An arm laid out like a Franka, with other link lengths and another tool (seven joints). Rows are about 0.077 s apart.
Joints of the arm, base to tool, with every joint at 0 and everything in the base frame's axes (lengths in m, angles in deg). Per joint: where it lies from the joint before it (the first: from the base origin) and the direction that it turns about. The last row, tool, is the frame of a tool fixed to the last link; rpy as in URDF.
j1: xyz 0 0 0.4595 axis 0 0 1
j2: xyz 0 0 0 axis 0 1 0
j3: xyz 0 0 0.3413 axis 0 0 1
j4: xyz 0.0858 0 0 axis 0 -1 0
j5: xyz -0.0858 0 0.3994 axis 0 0 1
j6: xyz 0 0 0 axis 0 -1 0
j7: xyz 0.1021 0 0 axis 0 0 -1
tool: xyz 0.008 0.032 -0.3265 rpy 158.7 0 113.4
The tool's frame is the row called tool.
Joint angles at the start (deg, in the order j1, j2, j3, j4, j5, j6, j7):
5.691, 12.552, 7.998, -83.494, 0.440, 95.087, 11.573
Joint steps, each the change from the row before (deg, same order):
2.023, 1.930, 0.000, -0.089, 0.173, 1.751, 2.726
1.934, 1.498, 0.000, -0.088, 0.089, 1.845, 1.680
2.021, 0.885, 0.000, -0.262, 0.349, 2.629, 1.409
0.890, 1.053, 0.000, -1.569, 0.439, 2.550, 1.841
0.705, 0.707, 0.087, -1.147, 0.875, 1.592, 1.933
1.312, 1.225, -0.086, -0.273, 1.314, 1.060, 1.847
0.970, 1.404, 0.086, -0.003, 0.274, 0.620, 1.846
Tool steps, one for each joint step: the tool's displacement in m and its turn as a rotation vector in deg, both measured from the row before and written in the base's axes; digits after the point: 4 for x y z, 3 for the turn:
0.0043, 0.0259, -0.0199, 0.281, 0.450, -0.791
0.0030, 0.0251, -0.0150, 0.301, -0.109, 0.158
0.0042, 0.0288, -0.0075, 0.872, -1.193, 0.420
0.0009, 0.0141, -0.0217, 0.481, 0.371, -1.134
-0.0027, 0.0137, -0.0152, 0.766, 0.728, -1.425
-0.0046, 0.0209, -0.0144, 1.059, 1.096, -1.056
-0.0037, 0.0136, -0.0160, 0.036, 1.084, -0.935

